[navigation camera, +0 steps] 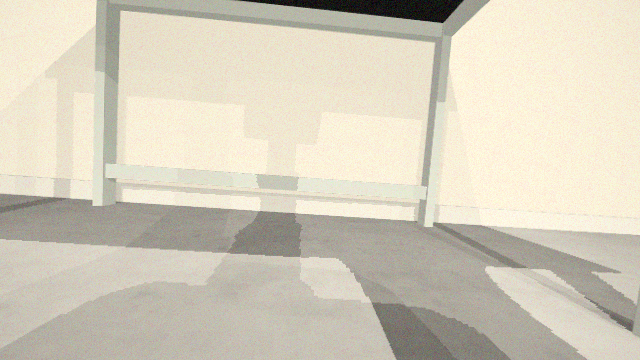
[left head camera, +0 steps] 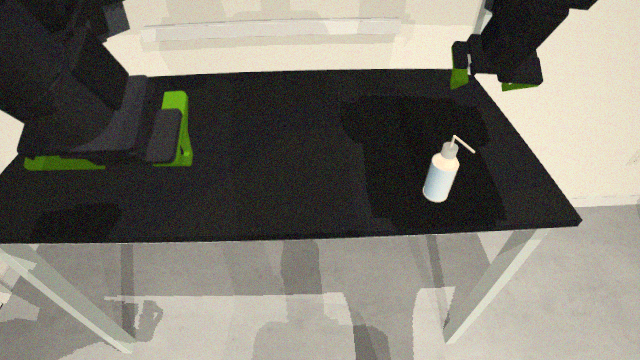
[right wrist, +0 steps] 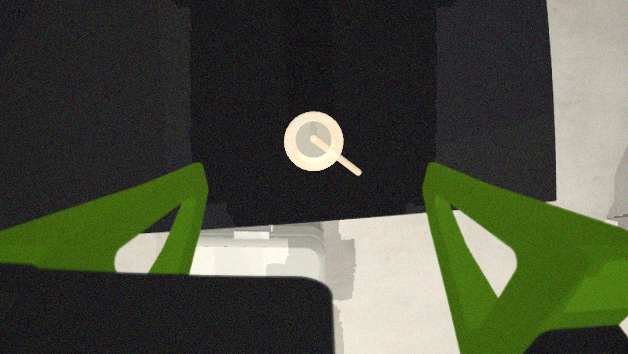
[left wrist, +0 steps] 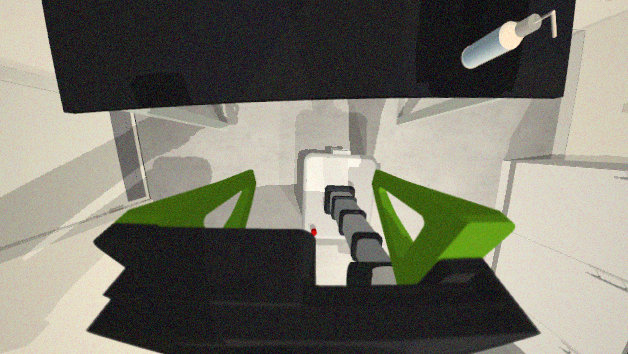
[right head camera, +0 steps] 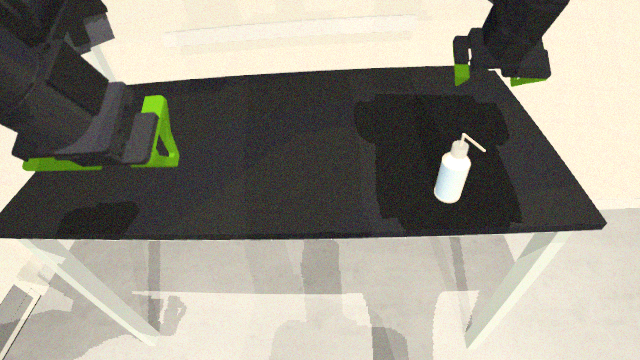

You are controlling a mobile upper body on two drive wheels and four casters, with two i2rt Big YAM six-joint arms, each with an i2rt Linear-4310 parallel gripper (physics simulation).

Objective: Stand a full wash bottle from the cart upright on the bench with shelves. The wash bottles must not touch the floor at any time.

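Frame: origin at the left arm's base, x ahead, y left, z up, level; centimetres.
Seen in the pictures: left gripper, between the fingertips: (left head camera: 146,161) (left wrist: 314,176) (right head camera: 138,162); right gripper, between the fingertips: (left head camera: 477,87) (right wrist: 315,175) (right head camera: 483,82).
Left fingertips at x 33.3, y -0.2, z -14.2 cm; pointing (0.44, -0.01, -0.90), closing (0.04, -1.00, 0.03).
Note:
A point is followed by its place in that frame.
A wash bottle (left head camera: 440,175) @(x 60.8, y -43.3, z -41.2 cm) (right head camera: 452,177) @(x 60.6, y -43.8, z -41.6 cm) (left wrist: 487,50) @(x 61.5, y -42.4, z -42.6 cm) (right wrist: 313,141) @(x 63.2, y -44.7, z -32.3 cm) with a pale blue body, grey cap and bent spout stands upright near the right end of the black bench top (left head camera: 250,200) @(x 59.3, y -0.6, z -49.6 cm) (right head camera: 260,200) @(x 59.2, y -0.8, z -49.6 cm) (left wrist: 250,60) @(x 58.2, y 17.0, z -49.6 cm) (right wrist: 100,100) @(x 69.6, y -15.2, z -49.6 cm). Its blue filling reaches close to the shoulder. My right gripper (left head camera: 487,84) @(x 61.3, y -44.8, z -20.0 cm) (right head camera: 494,79) @(x 61.3, y -44.8, z -20.0 cm) (right wrist: 315,175) @(x 61.3, y -44.8, z -20.0 cm) is open and empty, apart from the bottle and above it, towards the bench's far right corner. My left gripper (left head camera: 120,162) (right head camera: 115,165) @(x 33.3, y -0.2, z -14.2 cm) (left wrist: 314,176) @(x 33.3, y -0.2, z -14.2 cm) is open and empty above the left part of the bench. No shelves or cart show.
Pale bench legs (left head camera: 480,300) @(x 58.7, y -71.8, z -97.5 cm) (right head camera: 505,305) @(x 58.3, y -72.9, z -96.6 cm) (navigation camera: 106,125) @(x 112.2, y 71.4, z -107.2 cm) stand below the top, with a low crossbar (navigation camera: 215,179) @(x 115.7, y 25.7, z -126.4 cm) between two of them. A wall (navigation camera: 540,125) @(x 138.5, y -127.7, z -88.4 cm) rises behind. A white cabinet (left wrist: 560,210) @(x 2.5, y -174.7, z -95.0 cm) stands at the right in the left wrist view. My white base (left wrist: 317,195) @(x 2.6, y -6.9, z -115.0 cm) is below.

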